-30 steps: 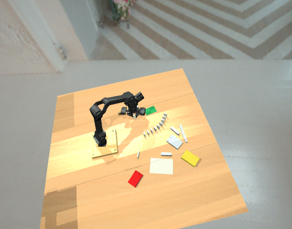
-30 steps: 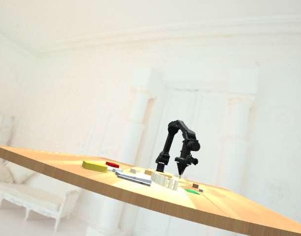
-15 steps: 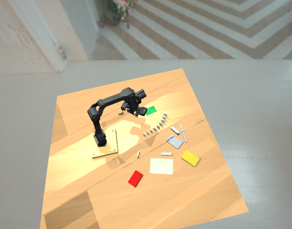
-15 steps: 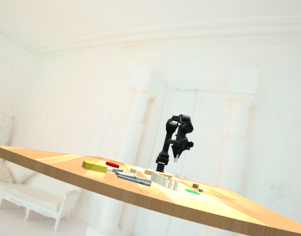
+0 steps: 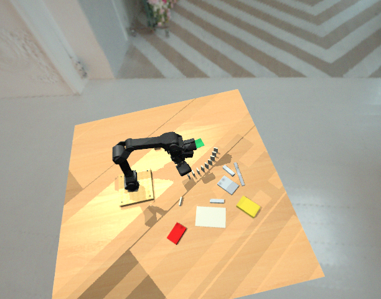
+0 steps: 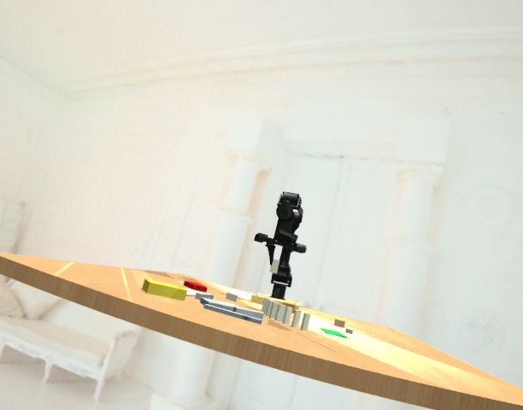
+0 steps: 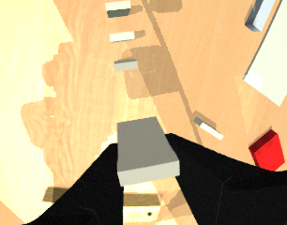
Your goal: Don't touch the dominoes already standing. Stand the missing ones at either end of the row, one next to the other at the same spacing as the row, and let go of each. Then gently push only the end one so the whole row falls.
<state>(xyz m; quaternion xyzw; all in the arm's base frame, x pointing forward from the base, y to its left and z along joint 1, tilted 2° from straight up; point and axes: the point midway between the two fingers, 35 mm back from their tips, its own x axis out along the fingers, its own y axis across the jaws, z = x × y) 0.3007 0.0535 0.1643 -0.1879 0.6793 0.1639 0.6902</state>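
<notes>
Right now my gripper tip is 150 mm short of the white sheet, 230 mm to the left of it and 160 mm above it. The rest, counted from my gripper tip: green tile 70 mm ahead, 260 mm to the left, 160 mm below; then light grey piece 190 mm ahead, 140 mm to the right, 150 mm below; then grey plate 260 mm ahead, 50 mm to the right, 150 mm below.
</notes>
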